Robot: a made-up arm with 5 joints.
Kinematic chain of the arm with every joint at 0, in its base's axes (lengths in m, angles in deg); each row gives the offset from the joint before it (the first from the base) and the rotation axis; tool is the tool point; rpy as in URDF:
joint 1: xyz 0 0 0.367 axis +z
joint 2: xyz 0 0 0 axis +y
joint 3: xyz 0.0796 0 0.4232 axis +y
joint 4: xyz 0.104 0 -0.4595 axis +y
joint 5: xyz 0.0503 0 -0.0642 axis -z
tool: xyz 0 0 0 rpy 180 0 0
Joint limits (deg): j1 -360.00..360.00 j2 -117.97..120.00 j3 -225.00..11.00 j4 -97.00..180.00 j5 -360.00..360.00
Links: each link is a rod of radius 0.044 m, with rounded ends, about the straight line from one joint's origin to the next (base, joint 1, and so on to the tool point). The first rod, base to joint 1, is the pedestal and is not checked.
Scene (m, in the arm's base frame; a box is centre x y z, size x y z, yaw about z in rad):
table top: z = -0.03
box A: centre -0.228 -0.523 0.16 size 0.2 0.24 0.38 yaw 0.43
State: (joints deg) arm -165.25 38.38 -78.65 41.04 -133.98
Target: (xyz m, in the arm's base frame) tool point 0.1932 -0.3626 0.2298
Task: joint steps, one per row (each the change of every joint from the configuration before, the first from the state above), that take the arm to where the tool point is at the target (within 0.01 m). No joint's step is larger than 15 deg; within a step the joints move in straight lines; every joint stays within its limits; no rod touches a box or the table.
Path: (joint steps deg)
1: 14.14 -7.04 -4.94 3.65 -2.06
2: 14.13 -7.04 -4.93 3.66 -2.05
3: 14.14 -7.03 -4.94 3.65 -2.06
4: 14.13 -7.04 -4.93 3.66 -2.06
5: 14.14 -7.04 -4.94 3.65 -2.05
6: 14.13 -7.04 -4.93 3.66 -2.06
7: 3.08 3.89 12.80 -1.91 2.06
8: 3.08 3.89 12.81 -1.91 2.05
9: 3.09 3.89 12.81 -1.90 2.06
10: 3.08 3.89 12.80 -1.91 2.06
11: 3.08 3.89 12.81 -1.90 2.05
12: 3.08 3.89 12.80 -1.91 2.06

